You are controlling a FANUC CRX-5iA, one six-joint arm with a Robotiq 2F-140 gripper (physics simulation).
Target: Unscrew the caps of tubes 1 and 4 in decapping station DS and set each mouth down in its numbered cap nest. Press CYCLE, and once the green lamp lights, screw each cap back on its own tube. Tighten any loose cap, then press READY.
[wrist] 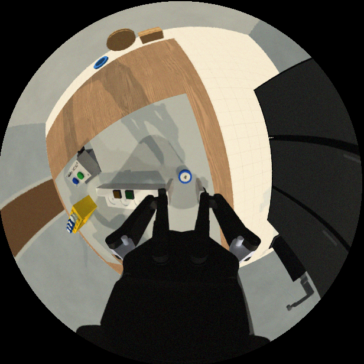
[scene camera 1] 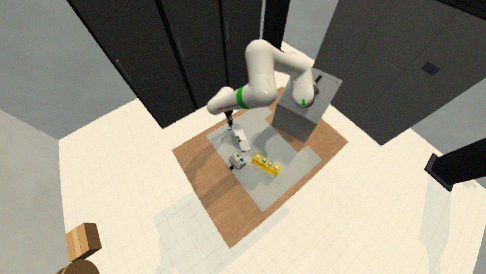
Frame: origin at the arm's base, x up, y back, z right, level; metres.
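Seen in the pictures: gripper, fingertip midpoint: [scene camera 1: 229, 125].
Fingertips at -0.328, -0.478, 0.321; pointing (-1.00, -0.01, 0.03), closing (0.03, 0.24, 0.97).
Offsets run from my fingertips to a thing's top centre, as dx, dy, dz. "spot": to the spot under its first point. Level surfaces: height alone.
My gripper [scene camera 1: 230, 128] [wrist: 184, 184] is partly open, with nothing between its fingers. In the wrist view a round blue-rimmed cap marked 4 [wrist: 185, 176] shows just beyond the fingertips, over the grey mat; its height is unclear. The white cap-nest block {-0.006, +0.015, -0.168} [scene camera 1: 241, 140] [wrist: 104, 190] lies beside the gripper. Its amber lamp [wrist: 117, 194] and green lamp [wrist: 129, 194] look dark. The yellow tube station {spot: +0.057, +0.022, -0.499} [scene camera 1: 266, 165] [wrist: 86, 206] holds several tubes with blue and white tops; their numbers are too small to read. The button box {+0.024, -0.131, -0.315} [scene camera 1: 237, 161] [wrist: 89, 166] has a green button [wrist: 80, 175] and a blue button [wrist: 75, 181].
The grey mat {dx -0.060} [scene camera 1: 263, 197] [wrist: 175, 107] lies on the wooden table top {dx -0.063} [scene camera 1: 225, 227] [wrist: 165, 62]. The grey robot pedestal [scene camera 1: 292, 122] stands at the back right of the mat in the scene view. Dark cabinets [scene camera 1: 195, 50] [wrist: 315, 120] stand behind the arm. A blue ring [wrist: 101, 62] shows near the far table edge.
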